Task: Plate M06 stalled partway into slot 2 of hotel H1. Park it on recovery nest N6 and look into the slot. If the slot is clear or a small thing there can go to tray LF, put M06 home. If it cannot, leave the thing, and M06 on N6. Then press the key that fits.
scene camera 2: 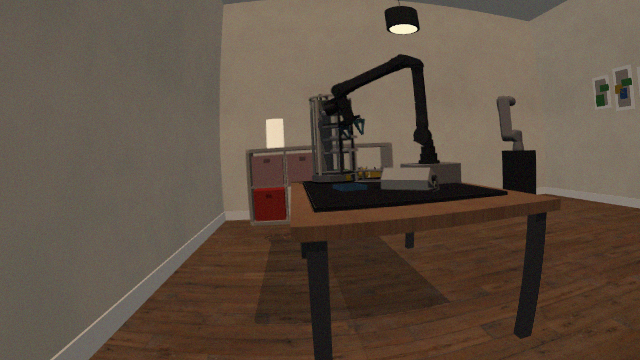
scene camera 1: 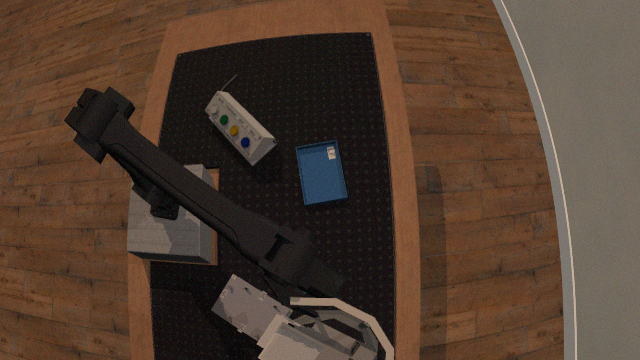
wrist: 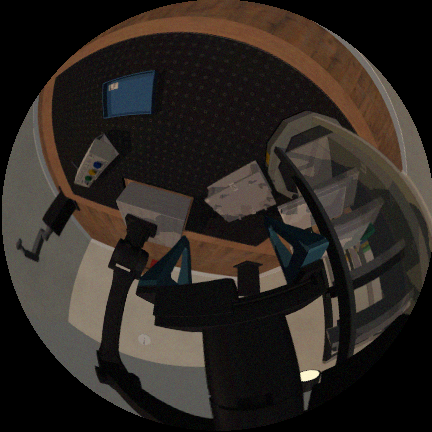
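Where they show: gripper, between the fingertips: (scene camera 2: 356, 137) (wrist: 224, 229); arm's base, origin of its link: (scene camera 2: 429, 163) (scene camera 1: 167, 196) (wrist: 141, 224).
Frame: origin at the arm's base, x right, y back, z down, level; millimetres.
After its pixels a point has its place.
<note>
Hotel H1 (scene camera 1: 312, 301) {z -378, x 226, y -449 mm} (scene camera 2: 319, 140) {z -135, x 241, y -528 mm} (wrist: 345, 280) {z -215, x 226, y -425 mm} is a tall rack of posts and pale shelves; plate M06 and slot 2 cannot be picked out in it. My gripper (scene camera 2: 354, 134) {z -138, x 156, y -339 mm} (wrist: 224, 229) {z -138, x 156, y -339 mm} is open and empty, high beside the hotel's open side; the arm hides most of it in scene camera 1. The pale, flat recovery nest area (scene camera 1: 250, 305) {z 28, x 235, y -265 mm} (wrist: 240, 192) {z 28, x 230, y -287 mm} lies beside the hotel; whether a clear plate lies on it cannot be told. Blue tray LF (scene camera 1: 321, 175) {z 85, x -131, y -384 mm} (scene camera 2: 350, 187) {z 74, x -215, y -379 mm} (wrist: 131, 95) {z 85, x -122, y -383 mm} looks empty. The key box (scene camera 1: 252, 120) {z 29, x -245, y -192 mm} (scene camera 2: 406, 179) {z 48, x -282, y -161 mm} (wrist: 105, 150) {z 53, x -165, y -223 mm} has green, yellow and blue keys.
The arm's grey base block (scene camera 1: 170, 240) {z 0, x 115, y -32 mm} (scene camera 2: 450, 172) {z 42, x -73, y 91 mm} (wrist: 150, 205) {z 21, x 22, y -107 mm} stands at the table edge near the nest. The hotel's curved dark post passes close to the right finger in the wrist view. A second arm on a black pedestal (scene camera 2: 518, 170) (wrist: 60, 212) stands away from the table.
</note>
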